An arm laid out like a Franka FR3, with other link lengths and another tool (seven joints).
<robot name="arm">
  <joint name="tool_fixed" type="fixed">
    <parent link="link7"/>
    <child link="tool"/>
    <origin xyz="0.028 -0.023 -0.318" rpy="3.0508 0 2.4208"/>
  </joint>
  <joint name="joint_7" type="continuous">
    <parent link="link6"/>
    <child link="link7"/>
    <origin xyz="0.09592 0 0"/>
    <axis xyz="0 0 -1"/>
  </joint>
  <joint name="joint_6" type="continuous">
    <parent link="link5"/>
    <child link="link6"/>
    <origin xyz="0 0 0"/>
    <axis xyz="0 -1 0"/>
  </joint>
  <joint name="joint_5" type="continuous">
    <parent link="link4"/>
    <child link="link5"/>
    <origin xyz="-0.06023 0 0.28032"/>
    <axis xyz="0 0 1"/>
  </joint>
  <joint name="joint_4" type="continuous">
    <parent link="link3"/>
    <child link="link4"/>
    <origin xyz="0.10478 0 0"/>
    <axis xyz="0 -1 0"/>
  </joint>
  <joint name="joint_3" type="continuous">
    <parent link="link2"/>
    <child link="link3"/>
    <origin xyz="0 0 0.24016"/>
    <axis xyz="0 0 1"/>
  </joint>
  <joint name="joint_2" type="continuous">
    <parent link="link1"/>
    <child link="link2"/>
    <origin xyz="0 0 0"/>
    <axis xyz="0 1 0"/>
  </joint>
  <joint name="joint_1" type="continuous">
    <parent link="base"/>
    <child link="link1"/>
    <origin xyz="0 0 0.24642"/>
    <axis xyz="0 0 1"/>
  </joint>
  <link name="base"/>
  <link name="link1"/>
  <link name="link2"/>
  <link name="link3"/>
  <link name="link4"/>
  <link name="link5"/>
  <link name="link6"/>
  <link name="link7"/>
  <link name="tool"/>
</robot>
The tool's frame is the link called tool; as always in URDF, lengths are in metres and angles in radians. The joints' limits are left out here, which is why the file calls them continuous.
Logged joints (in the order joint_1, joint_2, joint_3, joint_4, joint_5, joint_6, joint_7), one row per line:
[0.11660 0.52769 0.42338 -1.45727 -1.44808 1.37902 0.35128]
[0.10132 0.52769 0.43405 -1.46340 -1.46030 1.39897 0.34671]
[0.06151 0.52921 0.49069 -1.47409 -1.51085 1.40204 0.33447]
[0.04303 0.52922 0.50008 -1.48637 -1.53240 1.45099 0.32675]
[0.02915 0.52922 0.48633 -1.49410 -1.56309 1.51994 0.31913]
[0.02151 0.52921 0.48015 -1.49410 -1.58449 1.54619 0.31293]
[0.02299 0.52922 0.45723 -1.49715 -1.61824 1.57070 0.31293]
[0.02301 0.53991 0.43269 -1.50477 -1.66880 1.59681 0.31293]
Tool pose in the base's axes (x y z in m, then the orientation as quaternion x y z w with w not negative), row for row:
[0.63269 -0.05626 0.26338 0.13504 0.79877 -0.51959 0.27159]
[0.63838 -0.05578 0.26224 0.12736 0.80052 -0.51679 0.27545]
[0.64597 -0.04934 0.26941 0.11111 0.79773 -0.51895 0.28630]
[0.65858 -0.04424 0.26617 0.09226 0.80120 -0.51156 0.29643]
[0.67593 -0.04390 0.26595 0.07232 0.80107 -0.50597 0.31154]
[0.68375 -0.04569 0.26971 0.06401 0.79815 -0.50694 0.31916]
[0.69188 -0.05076 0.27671 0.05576 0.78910 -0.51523 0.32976]
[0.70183 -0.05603 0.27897 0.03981 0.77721 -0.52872 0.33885]
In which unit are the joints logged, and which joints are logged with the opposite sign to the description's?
The joints are logged in radians. Opposite sign: none.
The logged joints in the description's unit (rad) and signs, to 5 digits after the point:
[0.11660 0.52769 0.42338 -1.45727 -1.44808 1.37902 0.35128]
[0.10132 0.52769 0.43405 -1.46340 -1.46030 1.39897 0.34671]
[0.06151 0.52921 0.49069 -1.47409 -1.51085 1.40204 0.33447]
[0.04303 0.52922 0.50008 -1.48637 -1.53240 1.45099 0.32675]
[0.02915 0.52922 0.48633 -1.49410 -1.56309 1.51994 0.31913]
[0.02151 0.52921 0.48015 -1.49410 -1.58449 1.54619 0.31293]
[0.02299 0.52922 0.45723 -1.49715 -1.61824 1.57070 0.31293]
[0.02301 0.53991 0.43269 -1.50477 -1.66880 1.59681 0.31293]

